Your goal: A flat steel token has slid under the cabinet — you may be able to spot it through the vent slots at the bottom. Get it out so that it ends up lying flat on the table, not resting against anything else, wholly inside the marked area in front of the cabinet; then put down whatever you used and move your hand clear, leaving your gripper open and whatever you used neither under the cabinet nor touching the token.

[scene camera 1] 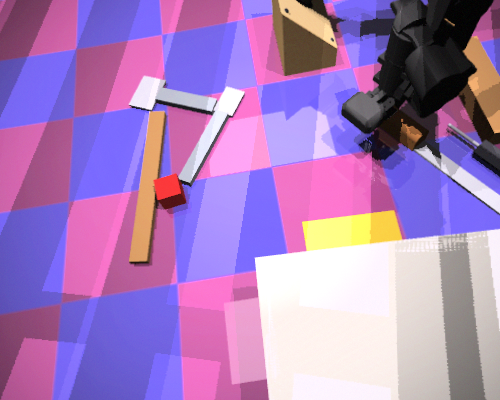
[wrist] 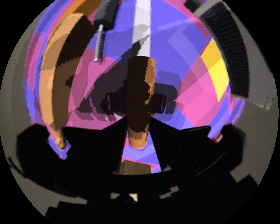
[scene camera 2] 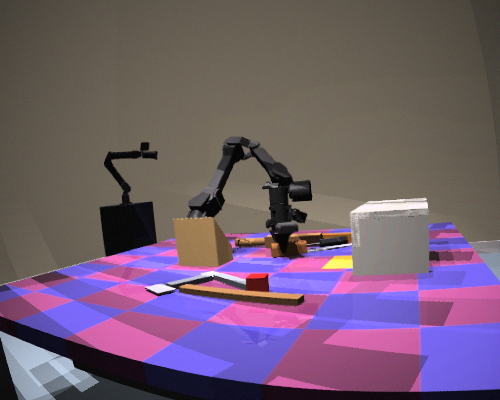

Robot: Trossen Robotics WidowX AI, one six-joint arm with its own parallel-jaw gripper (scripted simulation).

Labels:
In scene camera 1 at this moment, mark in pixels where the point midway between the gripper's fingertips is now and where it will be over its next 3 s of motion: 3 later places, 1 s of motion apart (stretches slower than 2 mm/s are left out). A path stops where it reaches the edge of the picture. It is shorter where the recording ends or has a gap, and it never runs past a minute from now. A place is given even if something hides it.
My gripper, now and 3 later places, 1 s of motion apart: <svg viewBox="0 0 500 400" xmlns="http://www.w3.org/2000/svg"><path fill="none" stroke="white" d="M385 117L404 110L412 108L418 105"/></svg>

